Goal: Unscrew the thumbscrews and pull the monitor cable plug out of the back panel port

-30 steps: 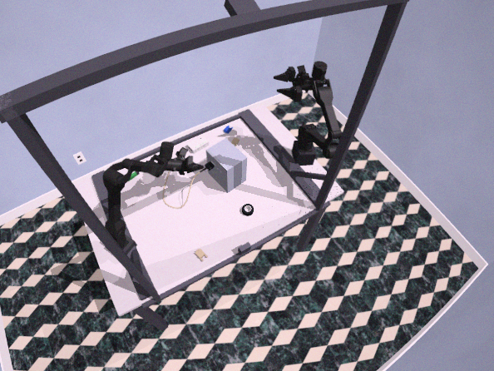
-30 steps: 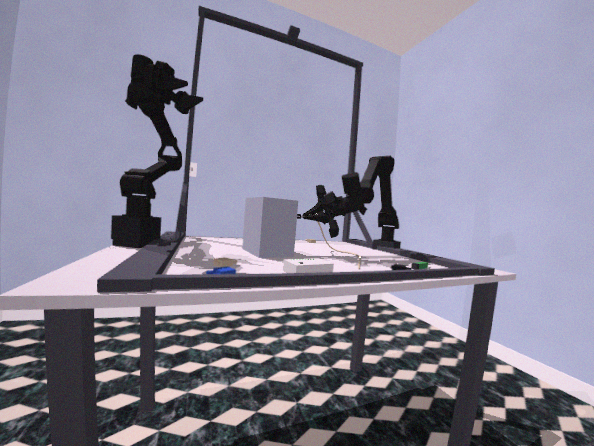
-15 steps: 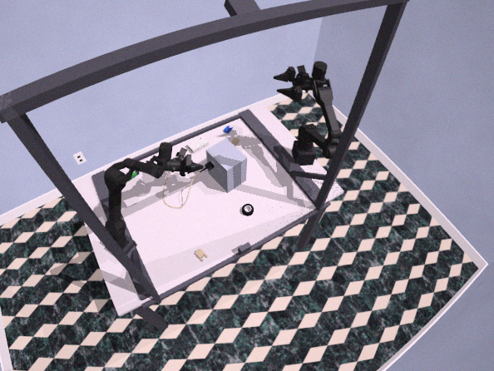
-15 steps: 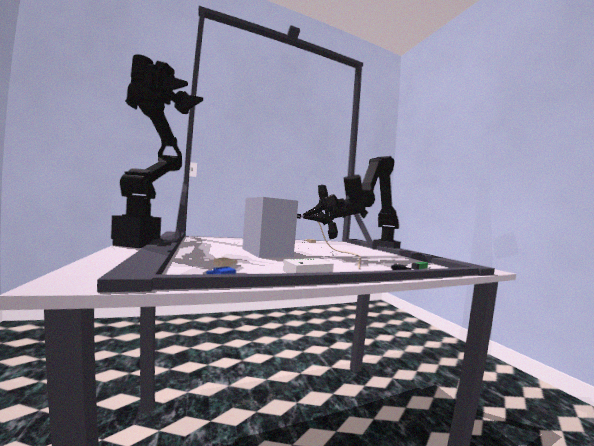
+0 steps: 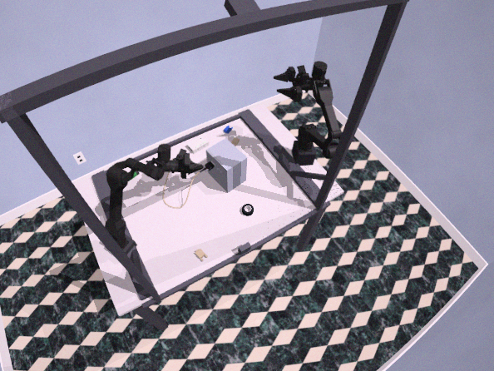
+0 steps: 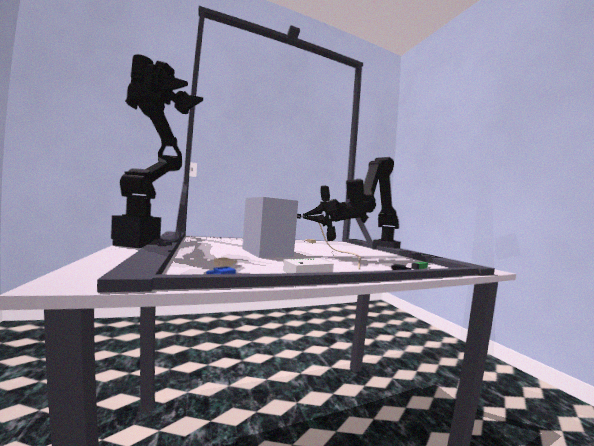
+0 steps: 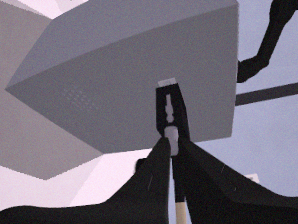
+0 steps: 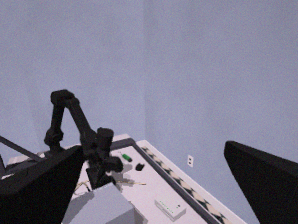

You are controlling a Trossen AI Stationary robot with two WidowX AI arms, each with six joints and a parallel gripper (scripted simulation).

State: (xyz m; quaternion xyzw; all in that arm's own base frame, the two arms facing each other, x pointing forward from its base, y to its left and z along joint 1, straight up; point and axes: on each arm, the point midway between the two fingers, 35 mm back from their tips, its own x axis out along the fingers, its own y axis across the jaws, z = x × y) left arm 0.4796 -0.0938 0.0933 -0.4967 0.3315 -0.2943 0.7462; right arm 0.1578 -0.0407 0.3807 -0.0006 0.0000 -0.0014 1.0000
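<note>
The grey box is 30 mm behind my left hand, 140 mm to the right of it and 50 mm below it.
</note>
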